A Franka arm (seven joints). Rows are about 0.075 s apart.
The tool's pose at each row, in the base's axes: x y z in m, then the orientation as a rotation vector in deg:
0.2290 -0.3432 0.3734 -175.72 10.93 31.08
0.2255 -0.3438 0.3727 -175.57 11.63 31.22
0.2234 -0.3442 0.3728 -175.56 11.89 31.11
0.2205 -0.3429 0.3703 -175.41 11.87 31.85
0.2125 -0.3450 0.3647 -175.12 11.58 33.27
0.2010 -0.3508 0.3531 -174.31 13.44 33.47
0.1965 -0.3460 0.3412 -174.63 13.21 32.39
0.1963 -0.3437 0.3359 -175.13 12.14 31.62
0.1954 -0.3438 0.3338 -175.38 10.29 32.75
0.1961 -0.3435 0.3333 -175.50 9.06 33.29
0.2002 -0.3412 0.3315 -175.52 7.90 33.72
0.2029 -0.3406 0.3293 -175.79 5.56 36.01
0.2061 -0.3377 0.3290 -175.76 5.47 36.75
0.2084 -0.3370 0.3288 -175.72 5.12 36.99
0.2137 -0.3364 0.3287 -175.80 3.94 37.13
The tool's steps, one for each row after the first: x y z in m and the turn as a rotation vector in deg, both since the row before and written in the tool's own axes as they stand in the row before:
-0.0030 0.0010 0.0018 0.15 -0.10 0.43
-0.0019 0.0007 0.0006 0.05 0.07 0.16
-0.0020 -0.0009 0.0034 -0.01 -0.48 0.00
-0.0052 0.0032 0.0079 -0.05 -0.93 -0.17
-0.0056 0.0073 0.0147 0.83 -0.25 1.09
-0.0004 -0.0040 0.0130 -0.07 0.72 -0.15
0.0014 -0.0022 0.0052 -0.36 0.55 -0.66
-0.0001 0.0002 0.0023 -0.59 -0.68 -1.11
0.0008 -0.0004 0.0002 -0.31 -0.33 -0.75
0.0042 -0.0027 0.0003 -0.20 -0.27 -0.72
0.0033 -0.0008 0.0011 -0.95 -1.39 -1.34
0.0029 -0.0031 -0.0009 -0.14 -0.46 -0.03
0.0021 -0.0008 -0.0007 -0.05 -0.16 -0.22
0.0048 -0.0009 -0.0020 -0.23 -0.08 -0.72

